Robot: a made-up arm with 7 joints.
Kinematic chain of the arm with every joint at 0, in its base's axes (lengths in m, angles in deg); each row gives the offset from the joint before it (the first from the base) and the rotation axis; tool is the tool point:
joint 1: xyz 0 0 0 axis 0 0.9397 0.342
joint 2: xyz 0 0 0 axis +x
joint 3: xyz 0 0 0 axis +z
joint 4: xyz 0.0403 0 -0.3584 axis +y
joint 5: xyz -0.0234 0 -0.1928 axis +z
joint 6: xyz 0 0 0 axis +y
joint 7: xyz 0 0 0 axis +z
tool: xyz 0 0 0
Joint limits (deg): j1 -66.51..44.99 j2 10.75..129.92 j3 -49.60..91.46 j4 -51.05..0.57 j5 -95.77..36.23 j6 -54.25..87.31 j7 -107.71..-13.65
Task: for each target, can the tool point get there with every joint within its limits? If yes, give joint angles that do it. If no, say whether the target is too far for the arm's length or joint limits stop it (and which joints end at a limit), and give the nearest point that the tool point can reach.
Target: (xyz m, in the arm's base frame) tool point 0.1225 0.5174 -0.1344
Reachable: yes | joints -9.09 63.79 53.08 -31.65 25.98 -37.29 -41.94
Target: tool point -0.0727 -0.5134 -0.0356
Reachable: no: joint limits stop it (at a limit: joint 1, joint 2, joint 3, joint 4) | nearest point -0.2517 -0.0580 -0.4603 | short by 0.648 m
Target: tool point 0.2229 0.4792 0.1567
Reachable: yes | joints -57.55 90.81 -10.97 -27.17 -26.04 29.59 -99.63
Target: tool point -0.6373 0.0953 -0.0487
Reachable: no: too far | nearest point -0.3712 0.2110 -0.3117 | short by 0.392 m
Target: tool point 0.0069 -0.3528 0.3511
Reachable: no: joint limits stop it (at a limit: joint 2, joint 4) | nearest point 0.0051 0.2692 0.4540 | short by 0.630 m
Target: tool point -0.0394 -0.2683 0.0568
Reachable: no: joint limits stop it (at a limit: joint 1, joint 2, joint 3, joint 4) | nearest point 0.4763 -0.1708 -0.1504 | short by 0.564 m
